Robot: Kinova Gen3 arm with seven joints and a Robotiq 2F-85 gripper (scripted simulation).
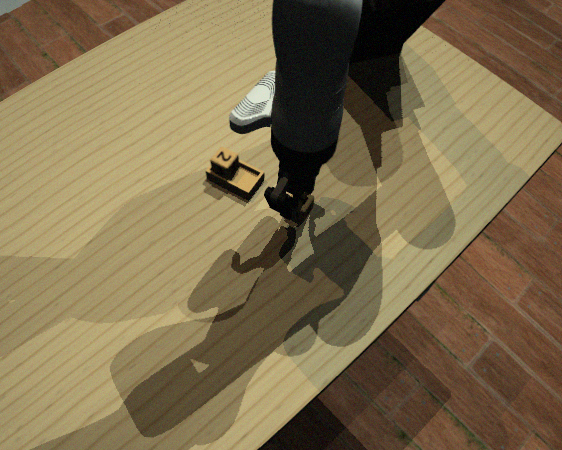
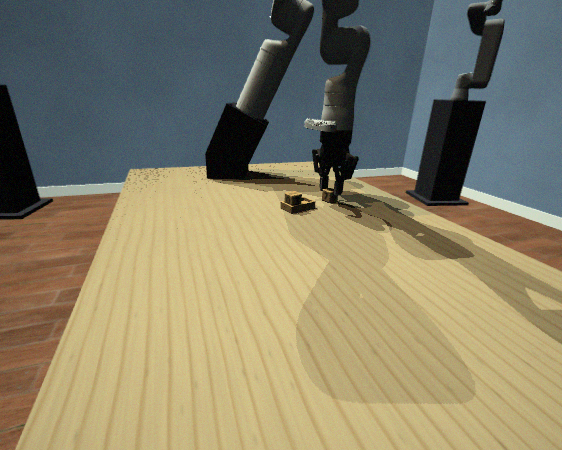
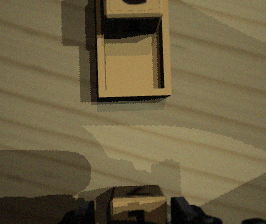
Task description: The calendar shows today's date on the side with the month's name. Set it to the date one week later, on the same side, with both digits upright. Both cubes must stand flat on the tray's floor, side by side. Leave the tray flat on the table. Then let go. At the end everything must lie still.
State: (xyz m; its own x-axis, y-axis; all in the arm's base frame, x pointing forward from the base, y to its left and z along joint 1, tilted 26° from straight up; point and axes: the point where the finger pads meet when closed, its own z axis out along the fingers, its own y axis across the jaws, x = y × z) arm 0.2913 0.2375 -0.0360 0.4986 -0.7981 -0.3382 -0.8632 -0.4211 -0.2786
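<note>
Now: hand 110 mm to the left of the cube, 60 mm short of it and 10 mm above it. Also, from my hand: wooden tray (90 mm to the right, 50 mm ahead, 30 mm below).
</note>
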